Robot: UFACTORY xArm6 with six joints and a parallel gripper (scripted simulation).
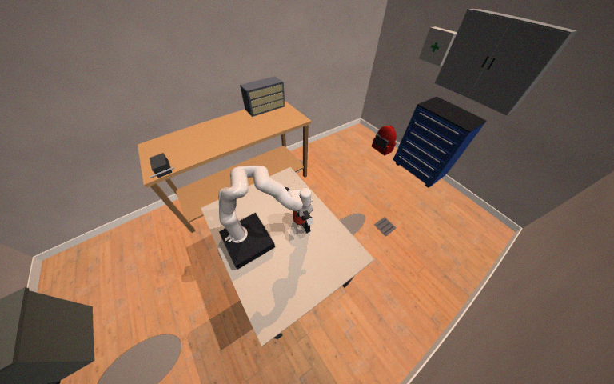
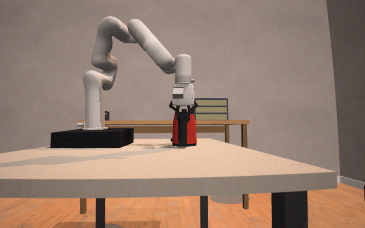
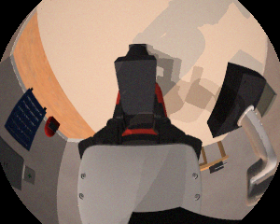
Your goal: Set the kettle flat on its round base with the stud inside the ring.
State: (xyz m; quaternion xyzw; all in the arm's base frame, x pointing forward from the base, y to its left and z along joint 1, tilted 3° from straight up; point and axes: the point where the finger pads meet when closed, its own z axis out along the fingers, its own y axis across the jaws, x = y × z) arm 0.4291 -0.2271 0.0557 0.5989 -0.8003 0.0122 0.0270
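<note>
The red kettle lies 10 mm ahead of my hand, 30 mm to the left of it and 50 mm below it. Also, from my hand: black round base (70 mm ahead, 360 mm to the left, 120 mm below).
</note>
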